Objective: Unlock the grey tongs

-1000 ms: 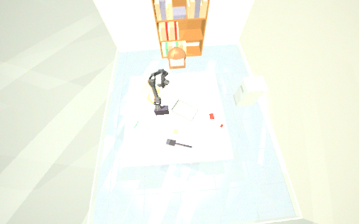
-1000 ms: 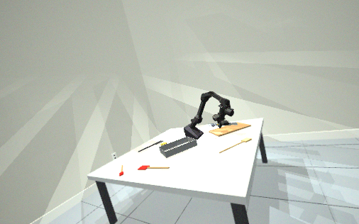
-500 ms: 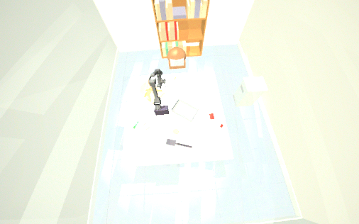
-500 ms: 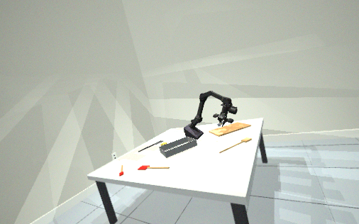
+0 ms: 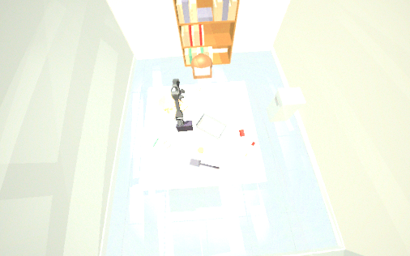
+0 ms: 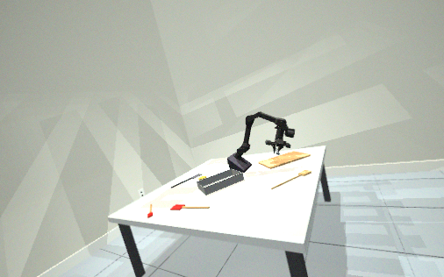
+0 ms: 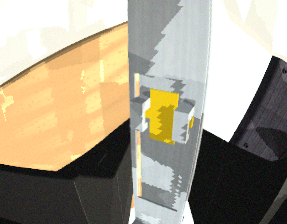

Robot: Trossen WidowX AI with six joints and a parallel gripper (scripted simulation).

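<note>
The yellow lock piece lies 3 cm above my gripper tip, 2 cm to the left of it and 2 cm ahead of it. The rest, counted from my gripper tip: wooden board 13 cm behind, 8 cm below, 1 cm to the left; red spatula 71 cm ahead, 33 cm to the right, 8 cm below; grey roasting tin 36 cm ahead, 32 cm to the right, 6 cm below.
</note>
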